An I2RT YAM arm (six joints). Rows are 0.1 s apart.
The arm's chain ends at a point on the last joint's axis. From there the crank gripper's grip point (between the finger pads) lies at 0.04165 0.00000 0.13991 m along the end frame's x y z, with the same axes.
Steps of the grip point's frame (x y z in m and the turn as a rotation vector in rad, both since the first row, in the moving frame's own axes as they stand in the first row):
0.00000, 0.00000, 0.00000, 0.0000, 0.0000, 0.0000
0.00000, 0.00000, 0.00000, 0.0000, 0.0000, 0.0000
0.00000, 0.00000, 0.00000, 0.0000, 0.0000, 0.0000
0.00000, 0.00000, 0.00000, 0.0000, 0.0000, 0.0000
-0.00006, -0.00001, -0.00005, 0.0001, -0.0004, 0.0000
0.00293, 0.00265, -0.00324, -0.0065, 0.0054, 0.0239
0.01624, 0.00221, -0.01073, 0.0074, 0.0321, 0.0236
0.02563, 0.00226, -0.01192, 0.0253, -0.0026, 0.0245
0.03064, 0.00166, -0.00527, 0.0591, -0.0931, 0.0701
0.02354, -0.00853, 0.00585, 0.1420, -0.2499, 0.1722
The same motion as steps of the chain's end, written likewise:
0.00000, 0.00000, 0.00000, 0.0000, 0.0000, 0.0000
0.00000, 0.00000, 0.00000, 0.0000, 0.0000, 0.0000
0.00000, 0.00000, 0.00000, 0.0000, 0.0000, 0.0000
0.00000, 0.00000, 0.00000, 0.0000, 0.0000, 0.0000
0.00000, 0.00000, -0.00007, 0.0001, -0.0004, 0.0000
0.00220, 0.00074, -0.00301, -0.0065, 0.0054, 0.0239
0.01177, 0.00220, -0.00932, 0.0074, 0.0321, 0.0236
0.02596, 0.00478, -0.01200, 0.0253, -0.0026, 0.0245
0.04362, 0.00756, -0.00837, 0.0591, -0.0931, 0.0701
0.05806, 0.00764, 0.00086, 0.1420, -0.2499, 0.1722

